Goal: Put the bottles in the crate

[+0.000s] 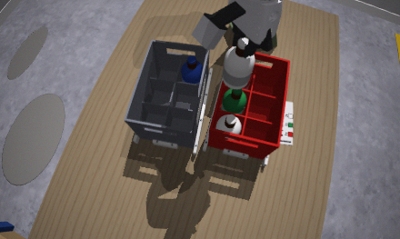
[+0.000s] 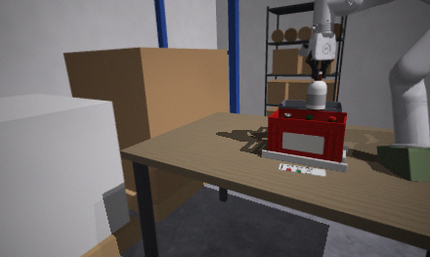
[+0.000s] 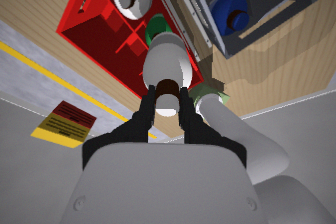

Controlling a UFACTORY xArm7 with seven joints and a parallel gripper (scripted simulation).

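My hand is 6 cm past the red-label bottle, 3 cm to the right of it and 25 cm above it. Round my hand: green bottle (2 cm ahead, 1 cm to the left, 25 cm below); red crate (3 cm ahead, 5 cm to the left, 25 cm below); blue-label bottle (7 cm behind, 13 cm to the right, 25 cm below).
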